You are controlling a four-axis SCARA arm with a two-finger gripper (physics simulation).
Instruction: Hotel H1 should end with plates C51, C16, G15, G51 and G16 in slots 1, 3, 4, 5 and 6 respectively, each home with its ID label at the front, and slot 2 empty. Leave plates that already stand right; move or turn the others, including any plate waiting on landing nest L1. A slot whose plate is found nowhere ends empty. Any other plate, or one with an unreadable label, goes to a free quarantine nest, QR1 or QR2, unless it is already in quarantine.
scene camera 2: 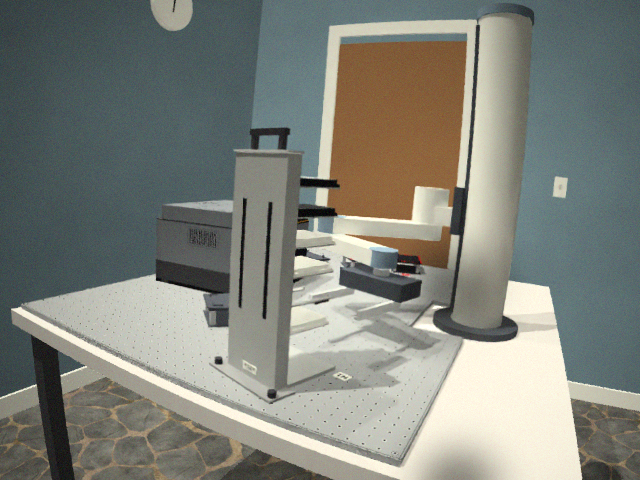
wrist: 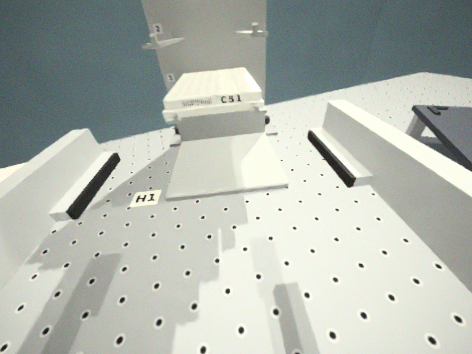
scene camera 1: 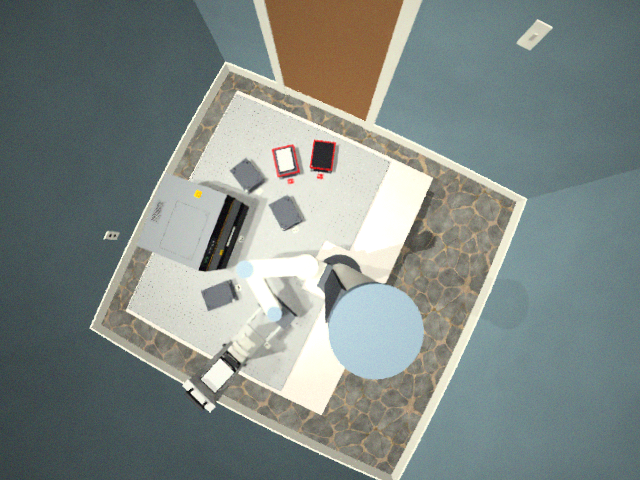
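Hotel H1 [scene camera 1: 219, 374] [scene camera 2: 258, 258] [wrist: 210, 30] stands at the table's edge. Plate C51 [scene camera 2: 309, 319] [wrist: 215, 92] rests level in slot 1, its label facing front in the wrist view. Slot 2's brackets [wrist: 252, 33] hold no plate. Above, two light plates [scene camera 2: 312, 266] [scene camera 2: 314, 238] and two dark ones [scene camera 2: 316, 210] [scene camera 2: 319, 182] sit in slots 3 to 6; their labels are not visible. My gripper [scene camera 2: 334, 305] [wrist: 211, 131] is open and empty, in front of the hotel, its fingers apart from C51.
A red-rimmed nest [scene camera 1: 296, 168] holds a white plate; another [scene camera 1: 312, 160] looks black inside. Dark nests [scene camera 1: 247, 175] [scene camera 1: 285, 211] [scene camera 1: 219, 295] stand on the perforated board, one also at the wrist view's right [wrist: 450, 127]. A grey instrument [scene camera 1: 183, 227] [scene camera 2: 193, 242] stands at the board's far side.
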